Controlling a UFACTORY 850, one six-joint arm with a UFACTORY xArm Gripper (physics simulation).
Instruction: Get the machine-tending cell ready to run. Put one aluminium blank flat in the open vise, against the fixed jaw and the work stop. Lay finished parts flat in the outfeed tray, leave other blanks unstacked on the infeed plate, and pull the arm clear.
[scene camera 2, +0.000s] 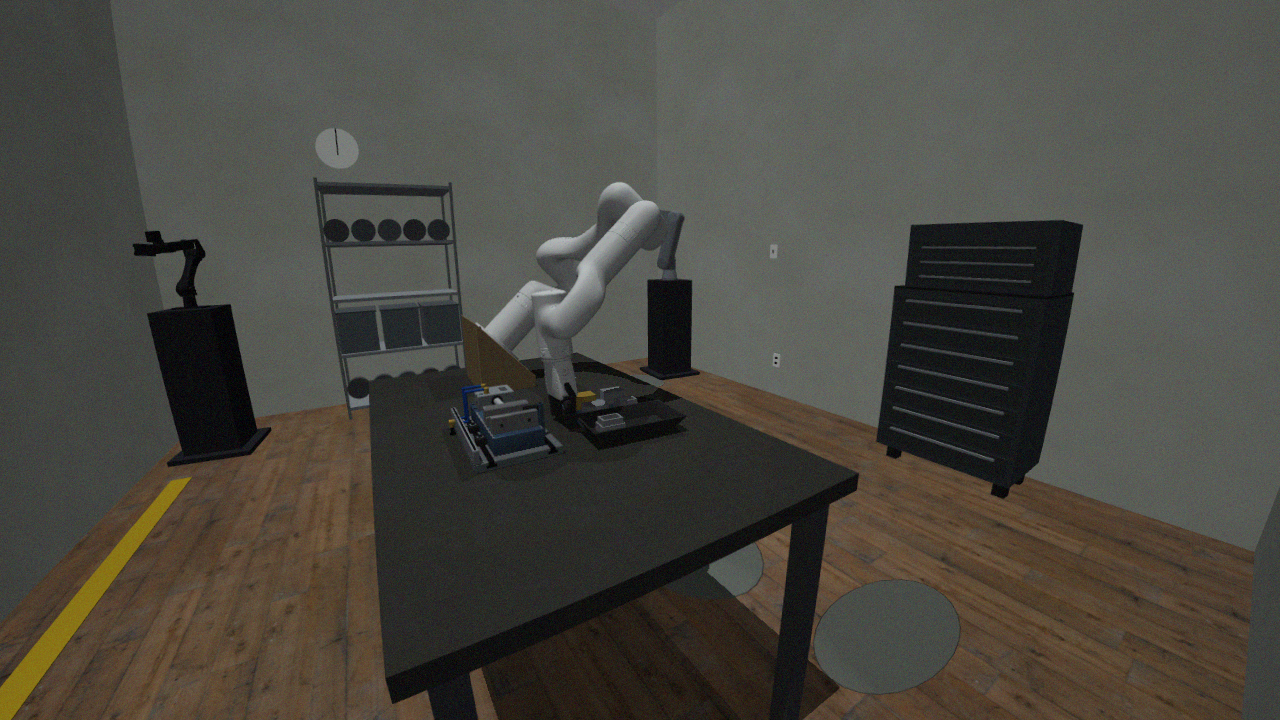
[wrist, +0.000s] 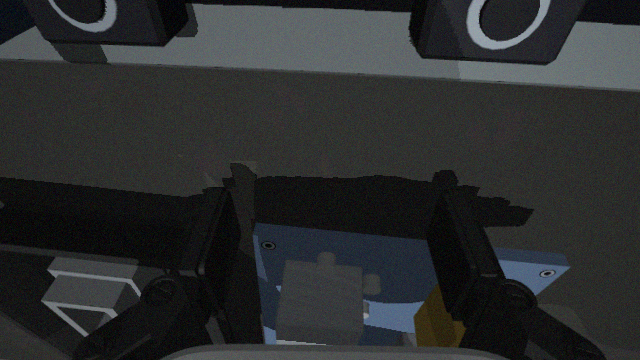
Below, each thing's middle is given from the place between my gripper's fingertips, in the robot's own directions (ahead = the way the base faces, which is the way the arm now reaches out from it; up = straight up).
Now: hand 5 cm past the blue infeed plate (wrist: 407, 276), 13 cm to the right of it and 1 cm above it. From my hand the other things lie so: dark outfeed tray (scene camera 2: 648, 417) 11 cm ahead, 13 cm to the left, 1 cm above.
